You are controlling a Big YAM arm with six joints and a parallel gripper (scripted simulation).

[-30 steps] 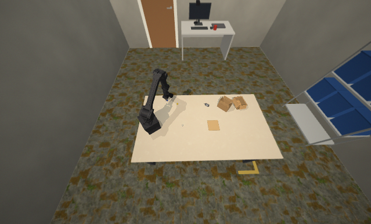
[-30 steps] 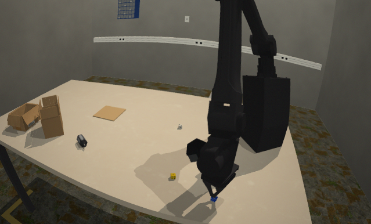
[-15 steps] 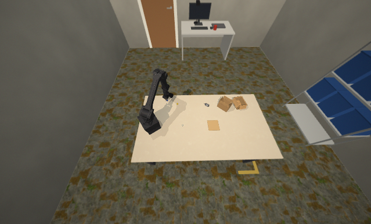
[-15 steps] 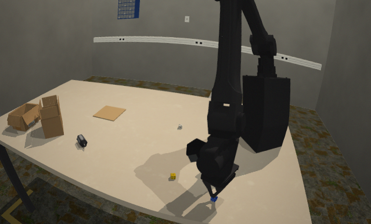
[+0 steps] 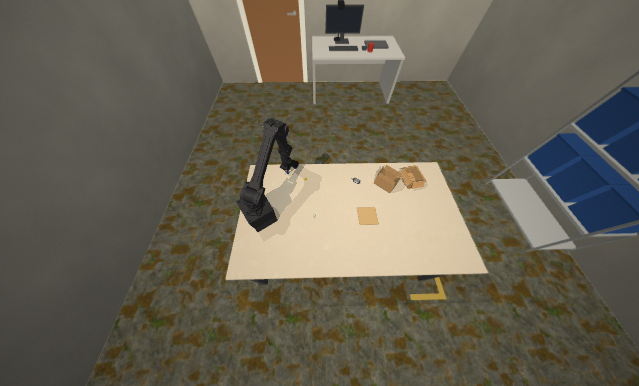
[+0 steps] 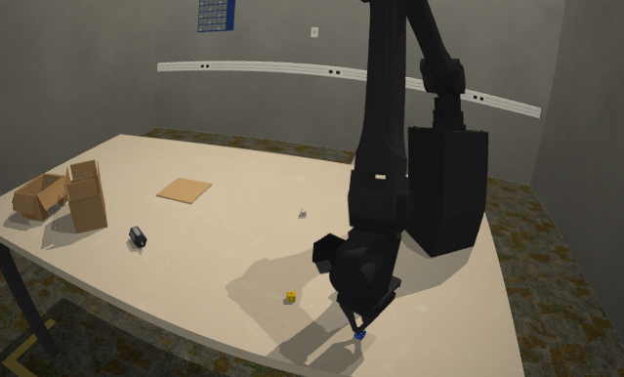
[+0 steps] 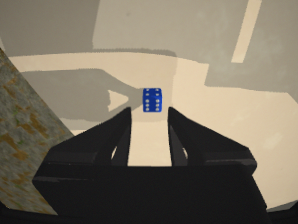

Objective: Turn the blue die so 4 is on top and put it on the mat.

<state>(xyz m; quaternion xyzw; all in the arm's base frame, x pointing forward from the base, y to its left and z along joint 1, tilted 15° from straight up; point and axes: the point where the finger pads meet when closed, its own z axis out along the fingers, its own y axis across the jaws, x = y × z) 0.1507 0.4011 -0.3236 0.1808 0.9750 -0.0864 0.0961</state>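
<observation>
Now: the blue die 30 mm below my hand. The rest, counted from my hand: mat (630 mm ahead, 390 mm to the right, 30 mm below); then yellow die (150 mm ahead, 60 mm to the right, 30 mm below); then white die (400 mm to the right, 240 mm ahead, 30 mm below).
</observation>
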